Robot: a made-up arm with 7 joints. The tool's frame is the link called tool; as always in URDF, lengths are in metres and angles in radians. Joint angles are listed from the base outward. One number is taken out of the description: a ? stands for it. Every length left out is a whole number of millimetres.
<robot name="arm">
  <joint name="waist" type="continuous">
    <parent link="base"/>
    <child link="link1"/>
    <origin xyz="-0.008 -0.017 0.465" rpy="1.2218 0 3.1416"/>
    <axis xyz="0 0 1"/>
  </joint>
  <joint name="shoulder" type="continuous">
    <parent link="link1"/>
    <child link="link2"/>
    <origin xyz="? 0.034 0" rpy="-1.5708 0 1.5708"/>
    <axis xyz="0 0 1"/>
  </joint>
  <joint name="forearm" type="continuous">
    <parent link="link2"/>
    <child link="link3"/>
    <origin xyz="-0.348 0.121 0" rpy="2.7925 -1.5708 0"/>
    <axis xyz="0 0 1"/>
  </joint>
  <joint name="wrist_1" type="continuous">
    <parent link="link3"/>
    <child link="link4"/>
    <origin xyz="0.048 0.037 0" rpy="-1.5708 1.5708 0"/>
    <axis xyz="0 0 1"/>
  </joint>
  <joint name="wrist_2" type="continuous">
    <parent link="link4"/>
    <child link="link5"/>
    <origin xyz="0.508 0.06 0" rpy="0 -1.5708 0"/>
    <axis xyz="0 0 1"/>
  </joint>
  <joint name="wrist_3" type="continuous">
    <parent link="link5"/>
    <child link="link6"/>
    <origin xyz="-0.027 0.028 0" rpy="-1.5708 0 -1.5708"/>
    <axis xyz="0 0 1"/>
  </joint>
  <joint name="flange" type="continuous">
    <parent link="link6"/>
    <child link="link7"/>
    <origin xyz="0.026 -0.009 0" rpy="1.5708 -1.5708 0"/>
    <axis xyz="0 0 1"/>
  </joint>
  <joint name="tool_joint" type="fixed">
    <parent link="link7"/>
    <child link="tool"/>
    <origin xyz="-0.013 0.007 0" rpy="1.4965 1.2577 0.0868"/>
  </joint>
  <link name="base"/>
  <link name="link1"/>
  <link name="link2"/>
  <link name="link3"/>
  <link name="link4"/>
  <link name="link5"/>
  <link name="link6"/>
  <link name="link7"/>
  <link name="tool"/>
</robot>
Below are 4 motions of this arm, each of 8 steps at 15 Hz.
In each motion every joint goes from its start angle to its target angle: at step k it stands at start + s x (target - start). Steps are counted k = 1, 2, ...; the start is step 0. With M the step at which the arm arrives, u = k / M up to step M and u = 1 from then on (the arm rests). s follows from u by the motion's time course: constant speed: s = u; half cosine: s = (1 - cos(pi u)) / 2; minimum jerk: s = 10 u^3 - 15 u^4 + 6 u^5.
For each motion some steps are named. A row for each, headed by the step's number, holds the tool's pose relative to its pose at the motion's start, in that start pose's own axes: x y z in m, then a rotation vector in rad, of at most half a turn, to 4 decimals.
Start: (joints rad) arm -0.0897 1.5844 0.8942 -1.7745 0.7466 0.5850 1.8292
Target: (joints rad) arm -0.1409 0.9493 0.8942 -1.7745 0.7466 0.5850 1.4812
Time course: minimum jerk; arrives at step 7
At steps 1, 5, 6, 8:
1: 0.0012 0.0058 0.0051 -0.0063 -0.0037 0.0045
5: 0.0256 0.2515 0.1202 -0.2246 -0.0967 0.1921
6: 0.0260 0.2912 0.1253 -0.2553 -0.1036 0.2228
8: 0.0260 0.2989 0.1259 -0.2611 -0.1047 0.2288

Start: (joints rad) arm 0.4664 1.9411 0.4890 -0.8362 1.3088 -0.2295 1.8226
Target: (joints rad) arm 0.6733 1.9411 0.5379 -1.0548 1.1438 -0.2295 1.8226
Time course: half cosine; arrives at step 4
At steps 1, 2, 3, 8:
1: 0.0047 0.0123 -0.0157 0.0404 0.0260 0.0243
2: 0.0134 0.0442 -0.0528 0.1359 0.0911 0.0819
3: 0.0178 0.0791 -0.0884 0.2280 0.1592 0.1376
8: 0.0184 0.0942 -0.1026 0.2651 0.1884 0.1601

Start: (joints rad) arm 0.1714 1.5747 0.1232 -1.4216 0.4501 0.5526 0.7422
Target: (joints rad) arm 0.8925 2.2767 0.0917 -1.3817 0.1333 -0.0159 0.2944
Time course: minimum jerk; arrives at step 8
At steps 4, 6, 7, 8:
4: 0.0176 0.0198 -0.0254 0.7872 -0.3239 -0.1294
6: 0.0278 -0.0125 -0.0546 1.4066 -0.5217 -0.4274
7: 0.0295 -0.0248 -0.0651 1.5344 -0.5601 -0.5189
8: 0.0298 -0.0273 -0.0672 1.5573 -0.5669 -0.5368

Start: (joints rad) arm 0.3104 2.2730 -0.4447 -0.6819 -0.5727 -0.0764 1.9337
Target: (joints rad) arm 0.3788 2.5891 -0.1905 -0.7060 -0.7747 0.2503 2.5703
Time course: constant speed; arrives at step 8
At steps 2, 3, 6, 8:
2: -0.0031 0.0216 0.0756 -0.1298 -0.0975 0.0903
3: -0.0072 0.0310 0.1141 -0.1977 -0.1527 0.1257
6: -0.0305 0.0529 0.2310 -0.4090 -0.3393 0.1882
8: -0.0554 0.0621 0.3090 -0.5529 -0.4773 0.1905

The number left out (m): 0.024
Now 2 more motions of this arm.
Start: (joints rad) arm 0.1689 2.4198 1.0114 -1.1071 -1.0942 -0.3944 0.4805
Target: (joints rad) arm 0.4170 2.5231 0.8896 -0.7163 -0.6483 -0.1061 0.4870
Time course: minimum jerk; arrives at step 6
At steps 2, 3, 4, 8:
2: 0.0051 -0.0459 0.0006 -0.0724 0.0764 -0.0197
3: 0.0064 -0.1053 0.0028 -0.1542 0.1961 -0.0487
4: 0.0022 -0.1591 0.0057 -0.2139 0.3288 -0.0773
8: -0.0035 -0.1940 0.0080 -0.2432 0.4309 -0.0960

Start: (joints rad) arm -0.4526 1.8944 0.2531 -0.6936 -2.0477 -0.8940 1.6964
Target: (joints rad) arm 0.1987 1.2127 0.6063 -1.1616 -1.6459 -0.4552 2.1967
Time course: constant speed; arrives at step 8
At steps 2, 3, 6, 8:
2: 0.0614 -0.1283 0.0453 -0.1904 -0.1193 -0.0806
3: 0.0802 -0.1948 0.0561 -0.3036 -0.1540 -0.1271
6: 0.0922 -0.3840 0.0445 -0.6921 -0.1537 -0.2544
8: 0.0683 -0.4886 0.0057 -0.9722 -0.0757 -0.2999

